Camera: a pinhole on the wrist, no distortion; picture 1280 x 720 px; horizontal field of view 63.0 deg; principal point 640.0 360.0 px. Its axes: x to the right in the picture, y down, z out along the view. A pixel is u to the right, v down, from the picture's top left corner.
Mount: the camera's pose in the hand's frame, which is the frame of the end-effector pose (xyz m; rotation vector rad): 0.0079 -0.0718 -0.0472 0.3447 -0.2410 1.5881
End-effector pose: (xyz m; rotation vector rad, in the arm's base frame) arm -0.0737 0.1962 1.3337 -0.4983 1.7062 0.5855
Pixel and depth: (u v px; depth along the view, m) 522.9 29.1 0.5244
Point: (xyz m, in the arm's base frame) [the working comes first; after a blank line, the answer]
In the camera's frame: -0.0588 -0.1661 0.5244

0.3842 0.2078 1.0211
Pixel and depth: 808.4 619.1 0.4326
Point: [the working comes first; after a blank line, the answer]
In the camera's frame: 0.0698 0.1073 0.4326

0.3388 0.3070 1.3175
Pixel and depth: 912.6 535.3 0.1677
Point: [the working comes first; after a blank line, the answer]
In the camera's frame: 0.0438 0.0281 0.1677

0.0816 0.2025 1.3107
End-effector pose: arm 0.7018 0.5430 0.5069 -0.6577 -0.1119 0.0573
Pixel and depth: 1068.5 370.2 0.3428
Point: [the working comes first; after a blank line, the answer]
In the camera's frame: 0.1406 0.0033 0.3428

0.6889 0.6899 0.8025
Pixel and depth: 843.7 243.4 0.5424
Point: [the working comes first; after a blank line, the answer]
In the camera's frame: 0.1058 -0.0606 0.5424

0.7482 0.7193 1.0043
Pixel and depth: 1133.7 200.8 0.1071
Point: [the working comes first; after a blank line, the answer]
In the camera's frame: 0.0506 -0.0163 0.1071

0.7247 0.5387 0.6027
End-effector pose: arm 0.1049 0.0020 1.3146 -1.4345 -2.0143 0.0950
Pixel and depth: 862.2 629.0 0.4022
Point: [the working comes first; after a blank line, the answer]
In the camera's frame: 0.0856 0.1036 0.4022

-0.1966 -0.0042 1.0568
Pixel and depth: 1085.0 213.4 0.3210
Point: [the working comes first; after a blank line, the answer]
In the camera's frame: 0.1368 -0.0451 0.3210

-0.1183 0.1318 1.1385
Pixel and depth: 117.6 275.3 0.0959
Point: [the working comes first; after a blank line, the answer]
In the camera's frame: -0.0480 -0.0078 0.0959

-0.0360 -0.0301 1.3692
